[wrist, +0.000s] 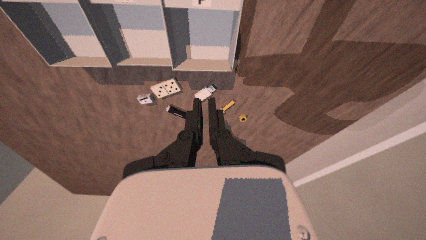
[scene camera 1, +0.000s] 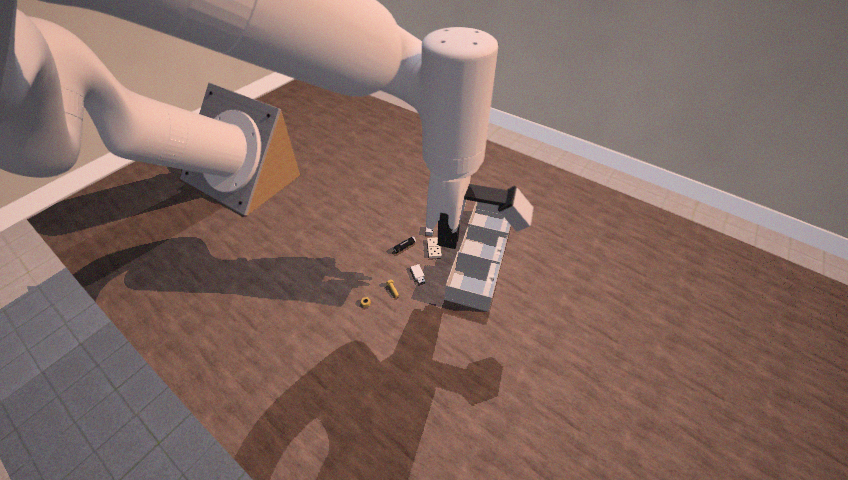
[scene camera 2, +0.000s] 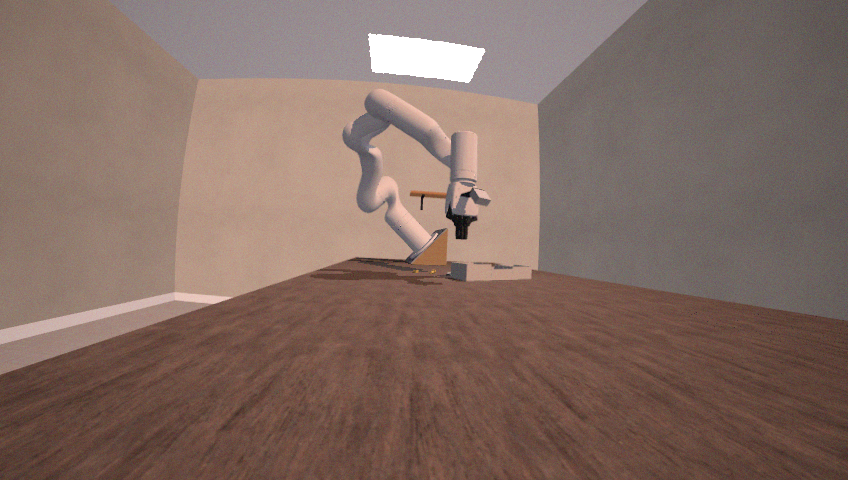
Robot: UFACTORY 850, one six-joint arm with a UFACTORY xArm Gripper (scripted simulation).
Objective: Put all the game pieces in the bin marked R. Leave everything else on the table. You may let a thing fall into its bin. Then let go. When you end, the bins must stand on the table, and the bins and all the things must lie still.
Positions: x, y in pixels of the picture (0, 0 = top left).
Labels:
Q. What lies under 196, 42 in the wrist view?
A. A bin.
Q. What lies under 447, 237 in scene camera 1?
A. My gripper.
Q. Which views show the bin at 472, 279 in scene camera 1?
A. The wrist view, scene camera 1 and scene camera 2: all of them.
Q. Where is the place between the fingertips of my gripper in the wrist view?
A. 205, 108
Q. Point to a bin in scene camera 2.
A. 467, 271

